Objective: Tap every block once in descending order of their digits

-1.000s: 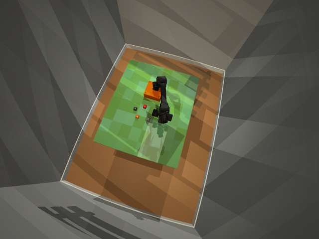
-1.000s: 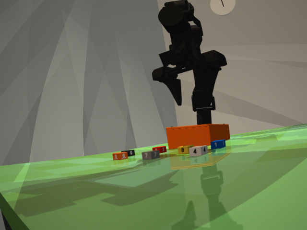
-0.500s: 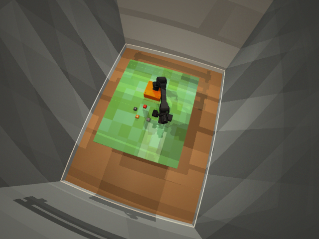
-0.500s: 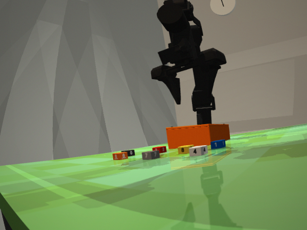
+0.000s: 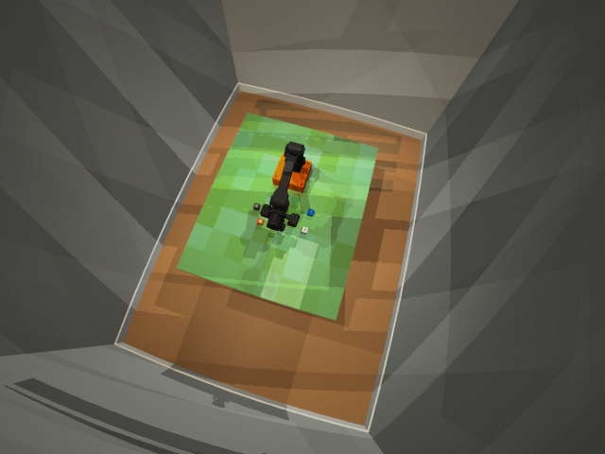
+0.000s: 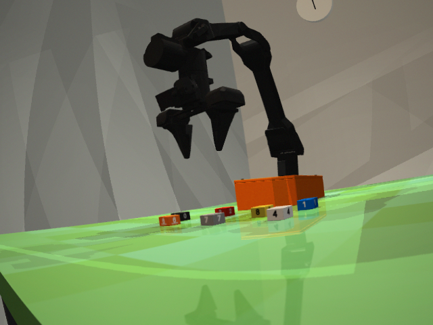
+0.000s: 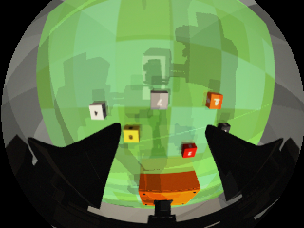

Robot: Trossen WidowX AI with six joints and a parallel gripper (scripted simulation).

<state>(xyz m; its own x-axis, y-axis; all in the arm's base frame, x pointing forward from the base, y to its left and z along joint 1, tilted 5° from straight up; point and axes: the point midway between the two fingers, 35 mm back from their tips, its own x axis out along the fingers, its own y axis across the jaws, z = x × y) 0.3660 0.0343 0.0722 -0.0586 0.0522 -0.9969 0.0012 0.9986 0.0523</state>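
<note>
The yellow block marked 8 lies 9 cm behind my gripper tip, 5 cm to the left of it and 12 cm below it. The rest, counted from my gripper tip: orange block (12 cm to the right, 12 cm below); white block marked 4 (3 cm behind, 13 cm to the left, 12 cm below); grey 7 block (1 cm behind, 12 cm below).
</note>
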